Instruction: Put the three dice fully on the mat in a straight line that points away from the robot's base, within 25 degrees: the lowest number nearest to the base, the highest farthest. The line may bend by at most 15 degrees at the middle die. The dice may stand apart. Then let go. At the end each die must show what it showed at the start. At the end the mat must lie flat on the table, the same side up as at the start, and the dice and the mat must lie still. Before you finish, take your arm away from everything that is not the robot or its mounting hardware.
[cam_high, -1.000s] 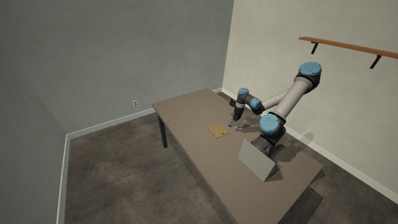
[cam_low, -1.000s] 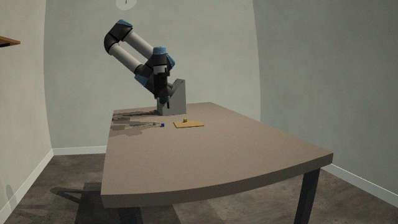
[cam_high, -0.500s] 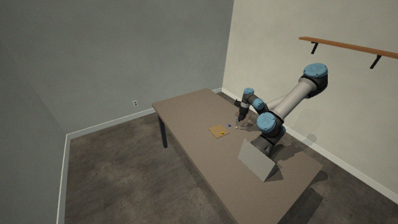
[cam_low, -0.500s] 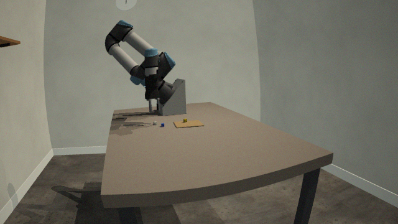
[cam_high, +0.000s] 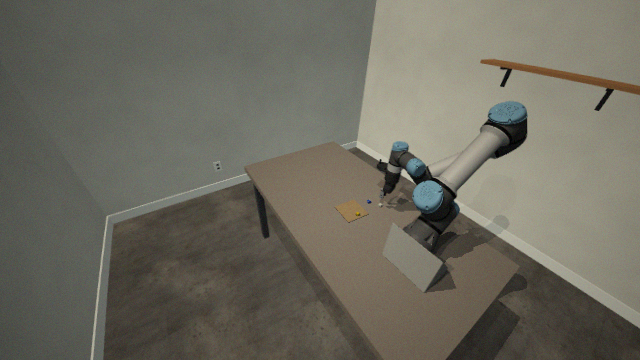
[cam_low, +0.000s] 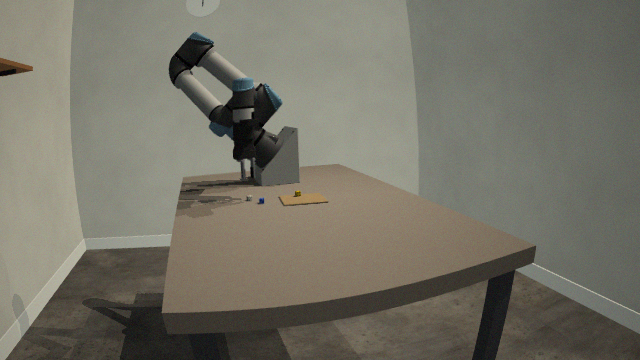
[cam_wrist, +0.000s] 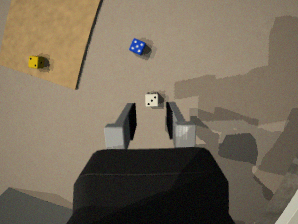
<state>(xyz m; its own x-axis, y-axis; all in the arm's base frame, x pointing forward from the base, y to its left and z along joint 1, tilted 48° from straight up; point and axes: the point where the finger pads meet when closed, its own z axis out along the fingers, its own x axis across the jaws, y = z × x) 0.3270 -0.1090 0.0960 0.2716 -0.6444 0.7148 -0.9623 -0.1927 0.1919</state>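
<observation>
Right now the white die is 90 mm below my hand. Also, from my hand: yellow die: 20 mm ahead, 170 mm to the left, 80 mm below; tan mat: 60 mm ahead, 170 mm to the left, 90 mm below; blue die: 60 mm ahead, 30 mm to the left, 90 mm below.
</observation>
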